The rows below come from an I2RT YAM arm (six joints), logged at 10 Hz.
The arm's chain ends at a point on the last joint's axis. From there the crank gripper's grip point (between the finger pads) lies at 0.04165 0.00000 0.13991 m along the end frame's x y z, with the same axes.
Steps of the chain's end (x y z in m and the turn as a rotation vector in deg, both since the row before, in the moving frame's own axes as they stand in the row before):
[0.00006, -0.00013, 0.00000, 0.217, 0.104, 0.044]
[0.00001, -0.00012, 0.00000, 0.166, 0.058, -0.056]
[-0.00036, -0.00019, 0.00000, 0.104, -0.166, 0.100]
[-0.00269, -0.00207, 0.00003, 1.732, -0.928, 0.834]
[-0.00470, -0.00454, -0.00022, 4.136, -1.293, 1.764]
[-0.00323, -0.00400, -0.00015, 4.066, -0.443, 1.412]
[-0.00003, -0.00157, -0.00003, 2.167, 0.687, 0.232]
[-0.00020, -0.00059, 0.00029, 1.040, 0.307, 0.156]
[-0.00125, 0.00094, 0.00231, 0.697, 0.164, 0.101]
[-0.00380, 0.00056, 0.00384, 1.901, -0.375, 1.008]
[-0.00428, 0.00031, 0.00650, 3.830, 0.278, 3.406]
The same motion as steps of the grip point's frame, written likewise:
[0.00031, -0.00063, -0.00008, 0.217, 0.104, 0.044]
[0.00015, -0.00057, -0.00004, 0.166, 0.058, -0.056]
[-0.00077, -0.00037, 0.00012, 0.104, -0.166, 0.100]
[-0.00493, -0.00572, 0.00063, 1.732, -0.928, 0.834]
[-0.00773, -0.01343, 0.00037, 4.136, -1.293, 1.764]
[-0.00420, -0.01292, -0.00015, 4.066, -0.443, 1.412]
[0.00165, -0.00668, -0.00064, 2.167, 0.687, 0.232]
[0.00055, -0.00301, 0.00004, 1.040, 0.307, 0.156]
[-0.00085, -0.00069, 0.00218, 0.697, 0.164, 0.101]
[-0.00468, -0.00336, 0.00404, 1.901, -0.375, 1.008]
[-0.00340, -0.00653, 0.00607, 3.830, 0.278, 3.406]

